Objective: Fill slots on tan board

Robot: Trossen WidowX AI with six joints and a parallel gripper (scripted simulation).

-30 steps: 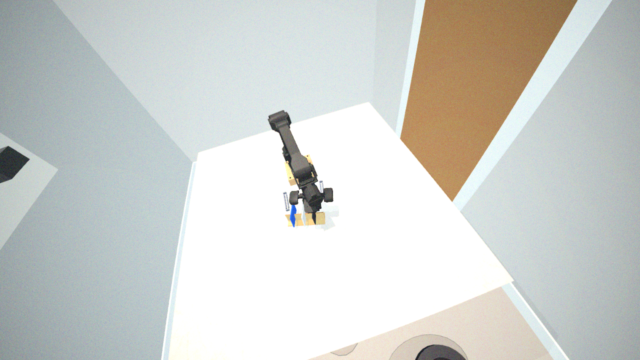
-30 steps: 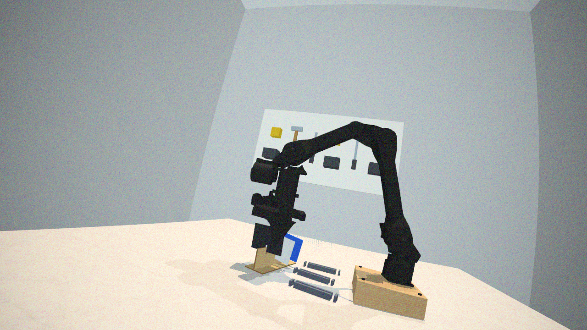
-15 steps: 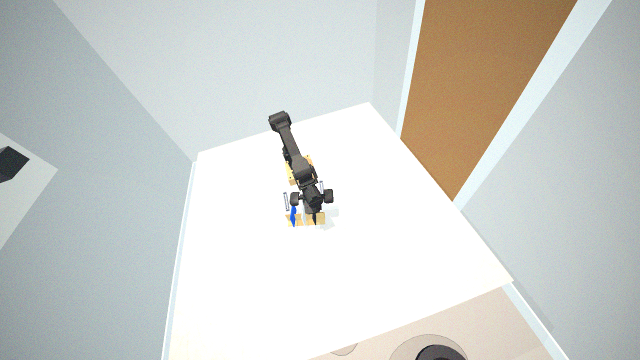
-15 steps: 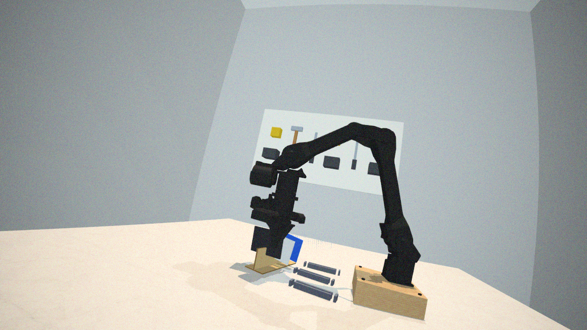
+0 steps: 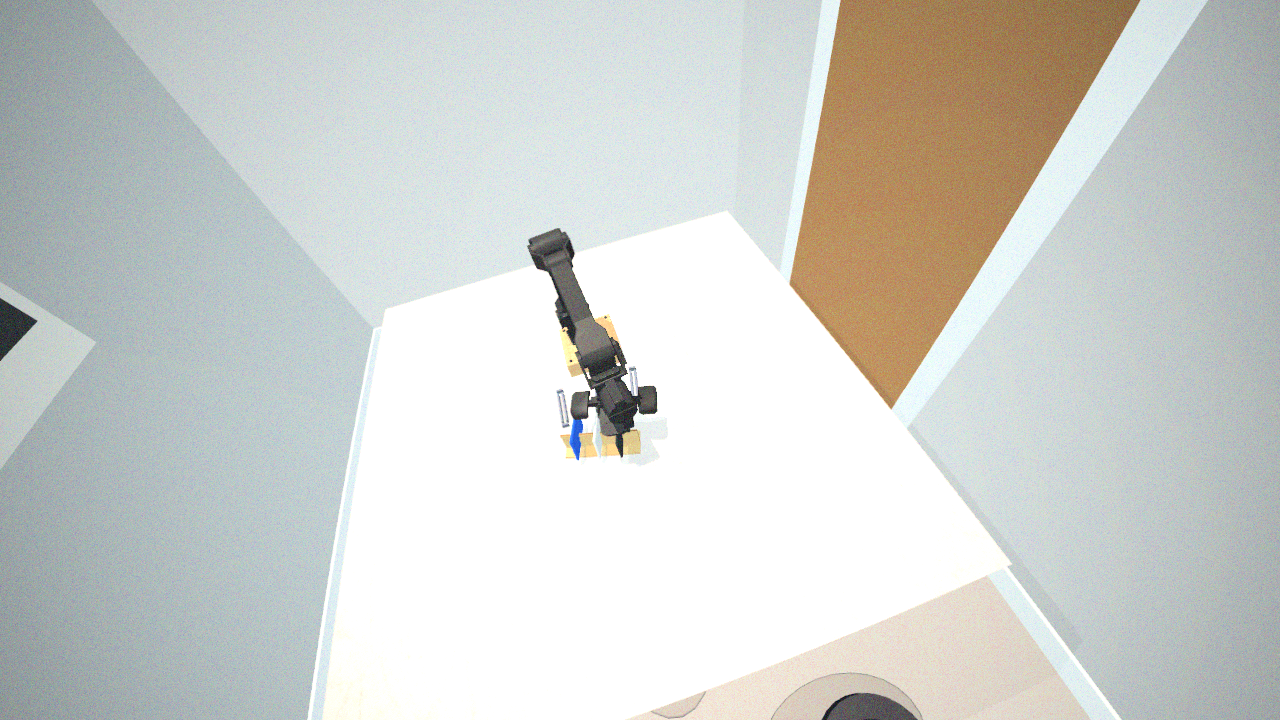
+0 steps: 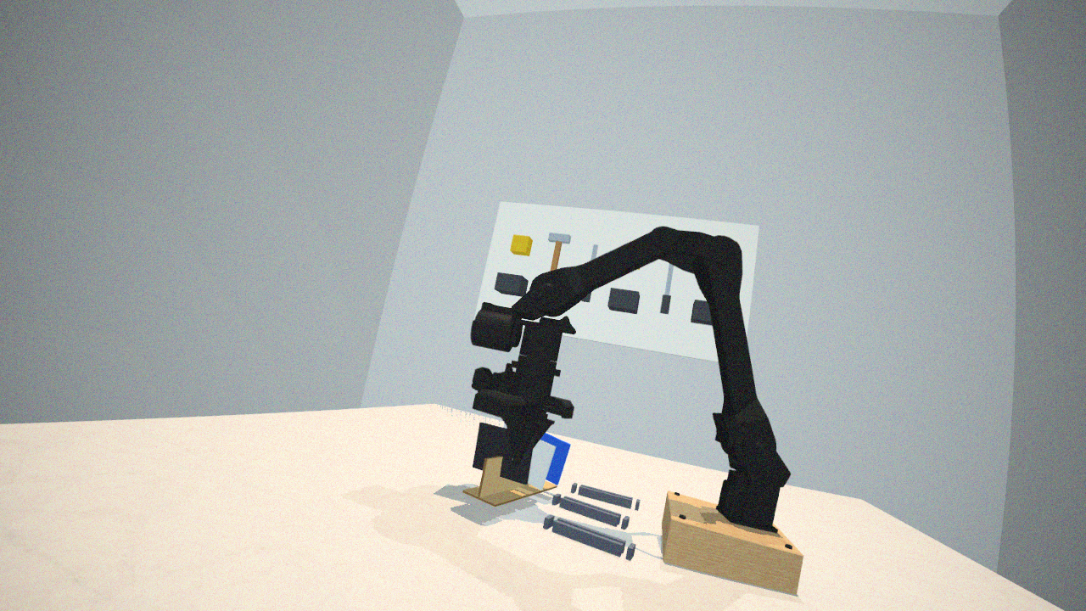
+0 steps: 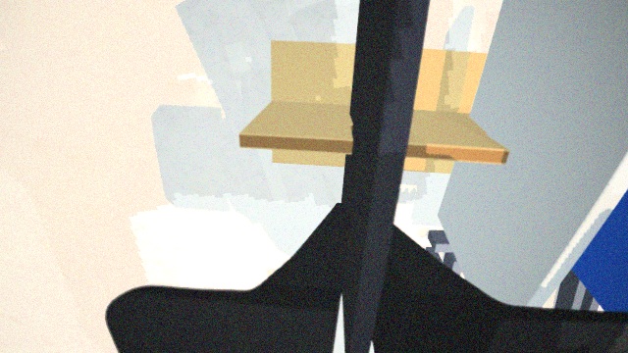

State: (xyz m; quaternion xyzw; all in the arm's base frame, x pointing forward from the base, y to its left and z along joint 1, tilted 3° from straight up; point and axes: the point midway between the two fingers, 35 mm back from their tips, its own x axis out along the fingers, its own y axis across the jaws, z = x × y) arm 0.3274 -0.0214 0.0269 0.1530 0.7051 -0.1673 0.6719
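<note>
The tan board lies 60 mm to the right of my gripper tip and 30 mm below it. Also, from my gripper tip: blue board: 20 mm behind, 100 mm to the right, 10 mm below; then black board: 30 mm ahead, 10 mm to the right.
</note>
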